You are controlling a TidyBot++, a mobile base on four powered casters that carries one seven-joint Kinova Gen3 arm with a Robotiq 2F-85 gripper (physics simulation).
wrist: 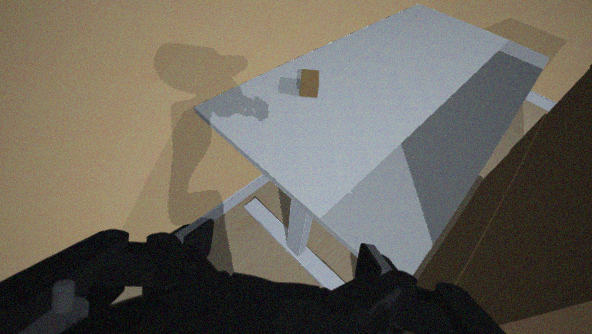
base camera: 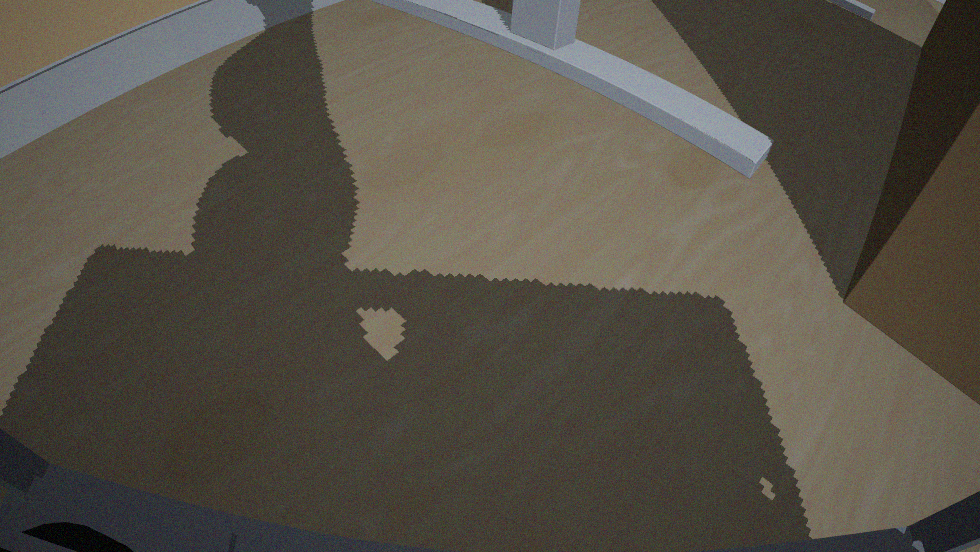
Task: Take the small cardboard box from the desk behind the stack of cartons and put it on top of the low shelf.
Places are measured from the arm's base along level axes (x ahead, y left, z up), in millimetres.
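Where they show: gripper, fingertip midpoint: [wrist: 284, 247].
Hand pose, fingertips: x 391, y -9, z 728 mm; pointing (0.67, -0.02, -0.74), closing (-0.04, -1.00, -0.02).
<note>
After its pixels a point has its place.
The small cardboard box [wrist: 309, 83] {y -18, x 1088, z 373 mm} stands on the white desk [wrist: 350, 115] {y -160, x 1011, z 323 mm}, near its far left part against the wall side, in the wrist view. My gripper [wrist: 284, 247] {y -9, x 391, z 728 mm} is open, with its two black fingertips wide apart at the bottom of the wrist view and no object between them. It is apart from the box, which lies well beyond the fingertips. The brown carton stack [wrist: 530, 215] {y -569, x 667, z 376 mm} [base camera: 932, 274] {y -392, x 370, z -308 mm} stands at the right in both views, beside the desk. The low shelf does not show in either view.
The desk's leg [base camera: 545, 20] {y -43, x 806, z -331 mm} [wrist: 299, 227] {y -42, x 807, z -91 mm} and foot bar [base camera: 651, 89] [wrist: 320, 267] stand on the wooden floor [base camera: 514, 192] {y -12, x 509, z -397 mm} ahead of the base. A white skirting board [base camera: 123, 82] {y 577, x 715, z -380 mm} runs along the tan wall [wrist: 90, 100] {y 517, x 807, z 456 mm}. Shadows of the robot fall on floor, wall and desk.
</note>
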